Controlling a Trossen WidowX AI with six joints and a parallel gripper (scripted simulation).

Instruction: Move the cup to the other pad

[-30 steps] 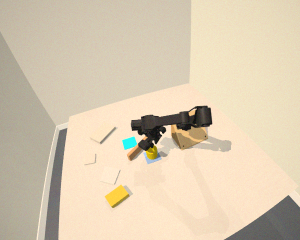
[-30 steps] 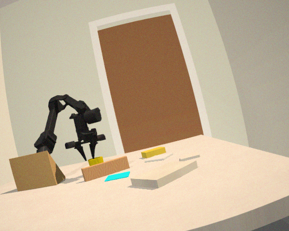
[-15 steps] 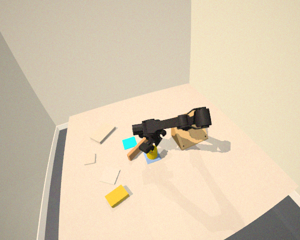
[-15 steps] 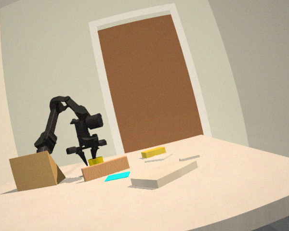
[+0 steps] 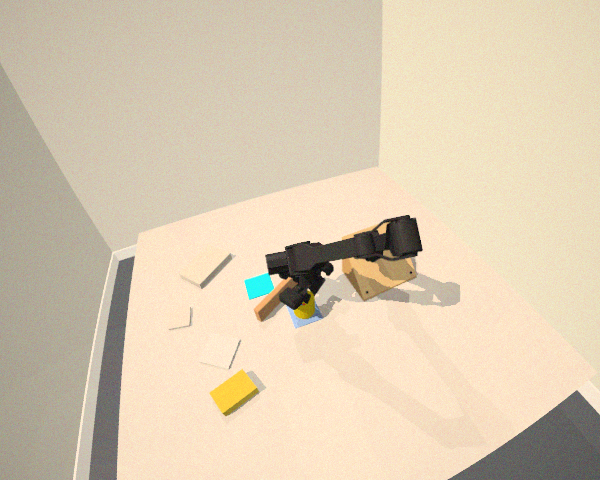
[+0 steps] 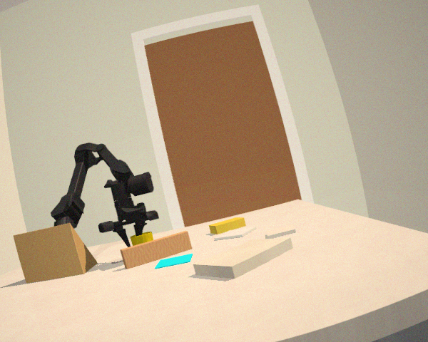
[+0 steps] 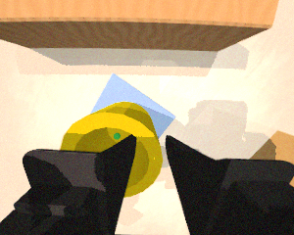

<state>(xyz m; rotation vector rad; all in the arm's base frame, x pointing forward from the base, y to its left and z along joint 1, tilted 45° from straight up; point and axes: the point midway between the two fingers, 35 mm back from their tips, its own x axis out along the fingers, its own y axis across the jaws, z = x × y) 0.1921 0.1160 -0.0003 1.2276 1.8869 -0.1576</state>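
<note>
My gripper tip is 2 cm to the right of the yellow cup and 2 cm short of it. Round my gripper tip: wooden bar: 9 cm ahead, 6 cm to the right, 2 cm below; then light blue pad: 4 cm below, 2 cm to the left, 2 cm ahead.
</note>
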